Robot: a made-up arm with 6 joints. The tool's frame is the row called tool. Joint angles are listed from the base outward. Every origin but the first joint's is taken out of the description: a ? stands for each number. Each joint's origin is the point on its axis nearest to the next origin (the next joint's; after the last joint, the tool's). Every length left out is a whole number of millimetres.
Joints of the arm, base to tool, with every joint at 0 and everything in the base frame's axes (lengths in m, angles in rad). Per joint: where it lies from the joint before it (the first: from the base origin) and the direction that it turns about. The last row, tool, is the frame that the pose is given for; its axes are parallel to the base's.
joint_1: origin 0.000 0.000 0.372 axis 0 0 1
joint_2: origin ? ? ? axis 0 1 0
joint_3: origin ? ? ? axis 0 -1 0
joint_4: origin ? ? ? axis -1 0 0
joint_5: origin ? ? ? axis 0 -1 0
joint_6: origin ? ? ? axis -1 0 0
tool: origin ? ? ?
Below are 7 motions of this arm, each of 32 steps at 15 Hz.
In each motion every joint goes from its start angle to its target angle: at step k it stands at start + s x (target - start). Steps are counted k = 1, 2, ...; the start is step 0. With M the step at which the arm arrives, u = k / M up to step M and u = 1 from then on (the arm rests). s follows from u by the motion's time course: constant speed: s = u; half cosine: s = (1 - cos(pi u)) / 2; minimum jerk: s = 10 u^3 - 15 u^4 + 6 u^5.
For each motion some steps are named. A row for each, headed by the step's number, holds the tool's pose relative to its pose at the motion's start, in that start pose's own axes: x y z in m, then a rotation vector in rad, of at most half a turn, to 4 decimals.
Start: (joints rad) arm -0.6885 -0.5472 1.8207 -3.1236 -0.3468 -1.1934
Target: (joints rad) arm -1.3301 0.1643 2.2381 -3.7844 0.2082 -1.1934
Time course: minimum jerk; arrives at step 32
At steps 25, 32:
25: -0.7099 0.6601 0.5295 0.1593 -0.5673 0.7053
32: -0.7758 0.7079 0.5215 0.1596 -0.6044 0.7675

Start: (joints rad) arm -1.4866 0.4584 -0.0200 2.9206 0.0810 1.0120
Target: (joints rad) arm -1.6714 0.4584 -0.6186 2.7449 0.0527 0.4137
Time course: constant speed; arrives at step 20
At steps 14, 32:
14: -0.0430 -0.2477 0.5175 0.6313 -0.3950 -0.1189
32: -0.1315 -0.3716 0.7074 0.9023 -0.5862 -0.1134

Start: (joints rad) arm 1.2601 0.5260 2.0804 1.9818 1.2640 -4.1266
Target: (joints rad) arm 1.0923 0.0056 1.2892 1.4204 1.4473 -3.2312
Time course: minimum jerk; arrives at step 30
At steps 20, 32:
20: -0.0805 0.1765 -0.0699 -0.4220 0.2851 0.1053
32: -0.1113 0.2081 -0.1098 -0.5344 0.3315 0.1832

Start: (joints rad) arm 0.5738 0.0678 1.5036 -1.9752 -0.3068 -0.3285
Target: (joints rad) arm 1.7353 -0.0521 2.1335 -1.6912 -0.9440 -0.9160
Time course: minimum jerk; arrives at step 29
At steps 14, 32:
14: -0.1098 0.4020 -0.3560 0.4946 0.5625 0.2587
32: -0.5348 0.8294 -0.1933 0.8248 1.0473 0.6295

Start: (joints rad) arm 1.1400 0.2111 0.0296 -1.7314 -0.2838 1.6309
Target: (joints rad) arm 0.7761 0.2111 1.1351 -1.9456 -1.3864 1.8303
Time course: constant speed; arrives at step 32
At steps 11, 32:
11: -0.1846 -0.0279 0.4882 -0.1848 -0.4169 0.2872
32: -0.9226 0.1659 0.9858 -1.0225 -0.9934 0.7867

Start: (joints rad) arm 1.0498 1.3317 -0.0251 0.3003 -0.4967 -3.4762
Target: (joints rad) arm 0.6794 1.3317 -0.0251 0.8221 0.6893 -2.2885
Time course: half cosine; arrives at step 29
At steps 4, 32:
4: 0.0032 0.0218 -0.0137 -0.0599 0.0531 -0.0101
32: -0.0355 0.4413 -0.1354 -1.2211 1.1706 0.3700

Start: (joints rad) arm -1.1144 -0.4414 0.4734 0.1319 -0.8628 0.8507
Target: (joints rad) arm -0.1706 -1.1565 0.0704 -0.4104 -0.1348 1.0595
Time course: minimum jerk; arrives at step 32
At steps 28, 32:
28: -0.7670 -0.0694 -0.2356 0.7846 -1.3711 -0.0147
32: -0.7702 -0.0723 -0.2501 0.8066 -1.3848 -0.0142

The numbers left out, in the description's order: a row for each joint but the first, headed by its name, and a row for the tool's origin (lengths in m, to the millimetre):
joint_2: 0.231 0.000 0.000
joint_3: 0.000 0.000 0.907
joint_4: 1.062 0.000 0.112
joint_5: 0.000 0.000 0.000
joint_6: 0.231 0.000 0.000
tool: 0.000 0.000 0.000

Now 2 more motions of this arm.
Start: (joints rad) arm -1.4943 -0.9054 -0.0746 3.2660 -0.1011 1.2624
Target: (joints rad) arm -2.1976 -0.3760 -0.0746 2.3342 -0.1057 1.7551
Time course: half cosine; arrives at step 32
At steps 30, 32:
30: 0.1085 -0.4363 0.8084 -0.0415 -0.7869 -0.2229
32: 0.1050 -0.4374 0.8189 -0.0411 -0.7959 -0.2228

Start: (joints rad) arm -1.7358 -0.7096 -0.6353 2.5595 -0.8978 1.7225
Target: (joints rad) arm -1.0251 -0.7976 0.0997 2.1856 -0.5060 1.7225
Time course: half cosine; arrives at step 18
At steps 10, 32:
10: 0.0585 0.4244 -0.3908 0.6766 0.2079 -0.0782
32: 0.0680 0.8131 -0.4371 1.1863 0.3755 -0.1676

